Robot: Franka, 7 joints.
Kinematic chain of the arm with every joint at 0, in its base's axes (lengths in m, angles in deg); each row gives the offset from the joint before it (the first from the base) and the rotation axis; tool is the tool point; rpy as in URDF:
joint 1: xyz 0 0 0.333 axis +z
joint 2: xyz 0 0 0 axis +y
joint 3: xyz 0 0 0.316 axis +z
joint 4: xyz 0.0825 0 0 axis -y
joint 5: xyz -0.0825 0 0.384 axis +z
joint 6: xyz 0 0 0 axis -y
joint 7: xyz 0.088 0 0 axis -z
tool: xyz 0 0 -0.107 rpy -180 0 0
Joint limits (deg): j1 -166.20..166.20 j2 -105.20..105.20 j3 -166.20..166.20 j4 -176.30..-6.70 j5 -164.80..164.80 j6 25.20..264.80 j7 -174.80..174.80
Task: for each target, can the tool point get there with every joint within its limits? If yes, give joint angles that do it. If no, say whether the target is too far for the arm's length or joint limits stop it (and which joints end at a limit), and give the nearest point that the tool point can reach.
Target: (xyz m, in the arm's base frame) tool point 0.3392 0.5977 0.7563
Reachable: yes | joints 14.95 34.50 71.87 -63.93 128.24 139.05 -11.00
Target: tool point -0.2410 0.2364 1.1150
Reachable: yes | joints 25.78 -10.46 80.39 -37.78 -47.97 153.94 -27.44
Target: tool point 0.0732 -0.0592 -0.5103
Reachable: no: joint limits stop it (at a limit: joint 2) | nearest point 0.1097 -0.0887 -0.3414 | short by 0.175 m
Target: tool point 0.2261 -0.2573 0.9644
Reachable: yes | joints -117.54 35.27 110.33 -63.29 98.66 56.15 -32.55
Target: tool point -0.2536 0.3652 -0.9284
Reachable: no: too far | nearest point -0.2056 0.2961 -0.3551 | short by 0.579 m
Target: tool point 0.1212 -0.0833 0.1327
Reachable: yes | joints -119.24 -78.73 115.64 -160.16 53.61 53.77 32.34
